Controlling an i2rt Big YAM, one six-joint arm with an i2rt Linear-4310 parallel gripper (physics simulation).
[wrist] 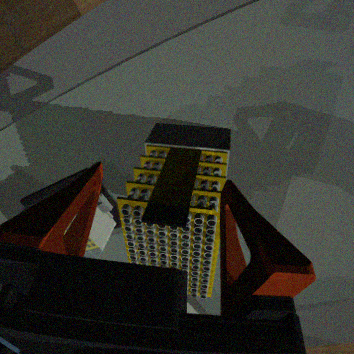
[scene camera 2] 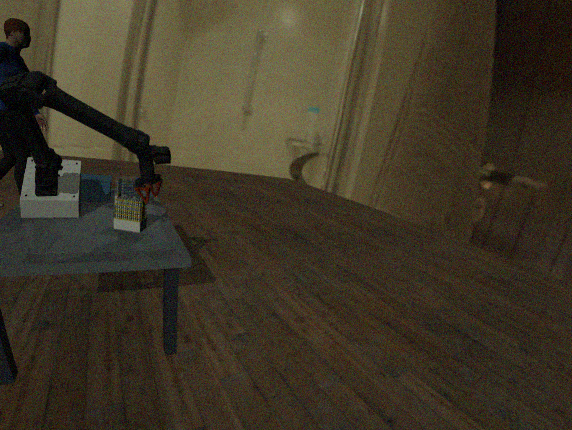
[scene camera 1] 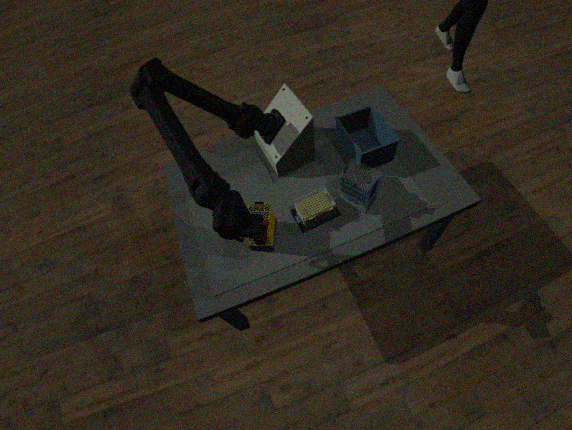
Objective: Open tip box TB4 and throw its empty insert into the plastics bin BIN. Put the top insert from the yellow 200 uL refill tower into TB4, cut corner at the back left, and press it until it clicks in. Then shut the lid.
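Note:
The yellow refill tower (scene camera 1: pixel 270 231) (scene camera 2: pixel 128 210) (wrist: pixel 170 240) stands upright on the table, with several stacked yellow inserts and a dark strip down its side. My gripper (scene camera 1: pixel 262 229) (scene camera 2: pixel 148 192) (wrist: pixel 163 177) is open and empty, at the tower's top. In the wrist view its fingers appear on either side of the tower, the right one close to its edge, the left one with a wider gap. A low pale box with a yellow perforated top (scene camera 1: pixel 315 206) (wrist: pixel 100 227) lies beside the tower; its label is unreadable. The blue bin (scene camera 1: pixel 380 154) (scene camera 2: pixel 96 188) stands farther back.
A blue clear-sided stack (scene camera 1: pixel 359 187) stands between the pale box and the bin. The white sloped block (scene camera 1: pixel 296 107) (scene camera 2: pixel 47 206) under the arm's base stands at the table's back. A person (scene camera 1: pixel 462 40) (scene camera 2: pixel 12 60) is beyond the table.

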